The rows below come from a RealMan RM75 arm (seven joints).
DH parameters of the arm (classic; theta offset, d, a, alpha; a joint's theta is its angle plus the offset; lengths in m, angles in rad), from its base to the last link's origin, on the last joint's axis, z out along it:
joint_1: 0 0.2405 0 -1.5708
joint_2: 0 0 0 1.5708
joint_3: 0 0.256 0 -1.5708
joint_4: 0 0 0 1.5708
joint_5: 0 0.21 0 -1.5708
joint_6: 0 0 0 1.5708
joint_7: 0 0.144 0 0
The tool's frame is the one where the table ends.
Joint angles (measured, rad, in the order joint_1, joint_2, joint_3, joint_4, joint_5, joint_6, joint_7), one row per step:
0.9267, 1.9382, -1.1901, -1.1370, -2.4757, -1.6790, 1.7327
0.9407, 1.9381, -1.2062, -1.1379, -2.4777, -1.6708, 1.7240
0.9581, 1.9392, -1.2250, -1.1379, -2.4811, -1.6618, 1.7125
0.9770, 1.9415, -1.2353, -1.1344, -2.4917, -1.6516, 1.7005
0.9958, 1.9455, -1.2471, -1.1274, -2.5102, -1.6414, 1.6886
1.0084, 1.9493, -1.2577, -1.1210, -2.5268, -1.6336, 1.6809
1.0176, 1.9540, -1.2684, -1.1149, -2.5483, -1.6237, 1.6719
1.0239, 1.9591, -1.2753, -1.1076, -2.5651, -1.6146, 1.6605
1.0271, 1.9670, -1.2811, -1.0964, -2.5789, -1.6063, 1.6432
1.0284, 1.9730, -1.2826, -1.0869, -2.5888, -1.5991, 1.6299
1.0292, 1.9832, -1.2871, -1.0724, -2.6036, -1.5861, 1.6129
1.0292, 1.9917, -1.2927, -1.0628, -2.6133, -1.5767, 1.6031
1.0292, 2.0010, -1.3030, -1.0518, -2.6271, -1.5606, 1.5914
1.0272, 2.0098, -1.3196, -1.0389, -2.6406, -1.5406, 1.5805
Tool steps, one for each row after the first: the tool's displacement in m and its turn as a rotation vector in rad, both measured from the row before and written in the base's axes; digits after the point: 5 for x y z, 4 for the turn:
-0.00614, 0.00178, -0.00197, -0.0036, -0.0132, 0.0315
-0.00740, 0.00180, -0.00285, -0.0062, -0.0162, 0.0378
-0.00668, 0.00263, -0.00204, -0.0003, -0.0155, 0.0333
-0.00523, 0.00247, -0.00278, -0.0006, -0.0233, 0.0299
-0.00287, 0.00156, -0.00255, -0.0006, -0.0207, 0.0195
-0.00120, 0.00161, -0.00250, 0.0022, -0.0243, 0.0184
-0.00031, 0.00115, -0.00253, -0.0007, -0.0181, 0.0155
0.00123, 0.00009, -0.00411, -0.0090, -0.0157, 0.0137
0.00149, 0.00019, -0.00288, -0.0057, -0.0091, 0.0081
0.00250, 0.00000, -0.00512, -0.0081, -0.0134, 0.0104
0.00162, -0.00052, -0.00444, -0.0070, -0.0094, 0.0068
0.00187, -0.00001, -0.00517, -0.0046, -0.0147, 0.0128
0.00291, -0.00019, -0.00591, -0.0050, -0.0185, 0.0137

